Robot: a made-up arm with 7 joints. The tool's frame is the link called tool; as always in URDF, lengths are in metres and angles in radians. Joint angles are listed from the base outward. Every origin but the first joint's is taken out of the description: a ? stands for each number. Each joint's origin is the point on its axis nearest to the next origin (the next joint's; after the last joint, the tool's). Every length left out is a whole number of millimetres.
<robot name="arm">
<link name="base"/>
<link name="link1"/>
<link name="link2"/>
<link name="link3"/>
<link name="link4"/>
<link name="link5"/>
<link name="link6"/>
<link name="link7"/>
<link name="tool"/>
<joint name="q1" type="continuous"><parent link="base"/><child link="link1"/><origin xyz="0 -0.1 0.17" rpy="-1.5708 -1.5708 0"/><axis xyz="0 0 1"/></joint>
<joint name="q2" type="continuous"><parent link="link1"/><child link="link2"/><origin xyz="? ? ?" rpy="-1.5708 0 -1.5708"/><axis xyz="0 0 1"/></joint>
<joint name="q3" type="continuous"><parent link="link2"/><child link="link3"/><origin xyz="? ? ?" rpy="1.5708 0 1.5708"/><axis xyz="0 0 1"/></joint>
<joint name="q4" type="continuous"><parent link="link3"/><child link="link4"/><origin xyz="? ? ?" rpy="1.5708 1.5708 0"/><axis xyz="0 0 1"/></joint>
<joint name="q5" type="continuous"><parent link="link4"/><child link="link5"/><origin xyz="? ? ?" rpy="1.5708 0 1.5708"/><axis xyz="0 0 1"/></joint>
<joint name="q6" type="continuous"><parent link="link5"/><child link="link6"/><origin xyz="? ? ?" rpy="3.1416 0 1.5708"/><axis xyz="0 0 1"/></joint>
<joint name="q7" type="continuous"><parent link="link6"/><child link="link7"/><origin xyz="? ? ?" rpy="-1.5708 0 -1.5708"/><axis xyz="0 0 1"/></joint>
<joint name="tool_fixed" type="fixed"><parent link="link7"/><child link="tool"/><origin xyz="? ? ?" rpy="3.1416 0 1.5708"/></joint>
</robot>
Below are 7 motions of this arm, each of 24 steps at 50 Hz.
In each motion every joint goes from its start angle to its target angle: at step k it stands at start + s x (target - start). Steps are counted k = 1, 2, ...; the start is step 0. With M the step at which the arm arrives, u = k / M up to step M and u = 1 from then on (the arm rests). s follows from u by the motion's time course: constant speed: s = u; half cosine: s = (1 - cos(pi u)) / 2; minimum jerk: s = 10 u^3 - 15 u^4 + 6 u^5.
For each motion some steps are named. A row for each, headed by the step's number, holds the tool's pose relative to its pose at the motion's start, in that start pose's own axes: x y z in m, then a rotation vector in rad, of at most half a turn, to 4 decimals.
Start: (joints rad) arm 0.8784 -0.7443 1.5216 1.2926 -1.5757 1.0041 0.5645
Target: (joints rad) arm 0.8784 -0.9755 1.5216 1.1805 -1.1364 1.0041 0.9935
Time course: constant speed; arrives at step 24
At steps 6, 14, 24:
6: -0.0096 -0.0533 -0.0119 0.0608 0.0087 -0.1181
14: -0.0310 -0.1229 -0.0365 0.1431 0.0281 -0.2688
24: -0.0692 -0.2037 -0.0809 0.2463 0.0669 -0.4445

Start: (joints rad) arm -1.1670 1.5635 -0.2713 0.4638 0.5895 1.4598 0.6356
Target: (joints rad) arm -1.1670 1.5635 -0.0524 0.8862 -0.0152 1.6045 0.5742
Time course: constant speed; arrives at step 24
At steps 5, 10, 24:
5: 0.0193 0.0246 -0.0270 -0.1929 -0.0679 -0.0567
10: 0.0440 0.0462 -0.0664 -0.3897 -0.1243 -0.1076
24: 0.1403 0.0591 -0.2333 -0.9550 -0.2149 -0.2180

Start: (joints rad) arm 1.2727 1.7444 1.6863 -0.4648 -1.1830 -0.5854 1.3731
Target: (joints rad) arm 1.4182 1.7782 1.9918 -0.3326 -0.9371 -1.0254 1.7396
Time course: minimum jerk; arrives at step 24
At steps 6, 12, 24:
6: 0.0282 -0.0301 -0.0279 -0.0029 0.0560 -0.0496
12: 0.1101 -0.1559 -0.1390 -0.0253 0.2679 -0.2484
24: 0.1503 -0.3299 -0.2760 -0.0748 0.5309 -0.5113

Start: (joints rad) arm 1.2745 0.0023 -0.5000 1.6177 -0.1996 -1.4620 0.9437
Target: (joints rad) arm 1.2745 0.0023 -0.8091 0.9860 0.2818 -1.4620 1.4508
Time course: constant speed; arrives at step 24
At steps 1, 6, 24:
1: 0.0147 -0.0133 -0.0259 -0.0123 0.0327 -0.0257
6: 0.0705 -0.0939 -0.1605 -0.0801 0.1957 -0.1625
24: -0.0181 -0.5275 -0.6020 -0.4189 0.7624 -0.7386

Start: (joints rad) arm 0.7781 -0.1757 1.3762 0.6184 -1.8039 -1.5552 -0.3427
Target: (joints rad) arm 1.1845 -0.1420 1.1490 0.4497 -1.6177 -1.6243 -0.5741
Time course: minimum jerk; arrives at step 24
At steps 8, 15, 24:
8: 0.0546 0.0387 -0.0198 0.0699 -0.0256 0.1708
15: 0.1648 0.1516 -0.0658 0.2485 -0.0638 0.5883
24: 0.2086 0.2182 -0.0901 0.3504 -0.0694 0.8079

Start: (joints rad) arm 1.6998 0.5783 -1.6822 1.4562 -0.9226 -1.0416 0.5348
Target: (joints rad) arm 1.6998 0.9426 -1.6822 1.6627 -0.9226 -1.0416 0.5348
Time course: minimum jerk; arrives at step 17
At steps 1, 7, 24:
1: -0.0001 -0.0004 0.0005 -0.0006 -0.0003 -0.0005
7: -0.0263 -0.0676 0.1034 -0.1049 -0.0624 -0.0840
24: -0.1096 -0.1545 0.3273 -0.2995 -0.2065 -0.2435

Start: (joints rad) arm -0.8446 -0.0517 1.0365 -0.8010 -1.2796 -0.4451 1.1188
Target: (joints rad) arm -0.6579 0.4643 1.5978 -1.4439 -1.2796 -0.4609 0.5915
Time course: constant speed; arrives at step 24
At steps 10, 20, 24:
10: -0.0365 0.2025 0.1773 0.0763 -0.3626 0.5671
20: -0.2360 0.3142 0.2838 0.0192 -0.7173 1.1140
24: -0.3354 0.3267 0.2879 -0.0441 -0.8509 1.3221

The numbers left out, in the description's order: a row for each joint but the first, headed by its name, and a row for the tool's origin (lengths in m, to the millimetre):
q2: -0.08 -0.05 0
q3: 0.2 -0.04 0
q4: 0.36 -0.37 0
q5: 0.14 0 0
q6: 0.08 0.32 0
q7: -0.41 0.05 0
tool: 0 0.4 0

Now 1 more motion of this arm.
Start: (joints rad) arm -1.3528 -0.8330 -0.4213 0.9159 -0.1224 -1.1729 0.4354
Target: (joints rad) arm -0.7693 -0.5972 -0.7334 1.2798 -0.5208 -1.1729 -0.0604
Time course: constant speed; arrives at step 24
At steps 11, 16, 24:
11: -0.1937 0.1530 0.3203 -0.3427 -0.2057 0.0653
16: -0.3017 0.2460 0.4292 -0.5163 -0.2779 0.0785
24: -0.4855 0.4133 0.5458 -0.8095 -0.3624 0.0697

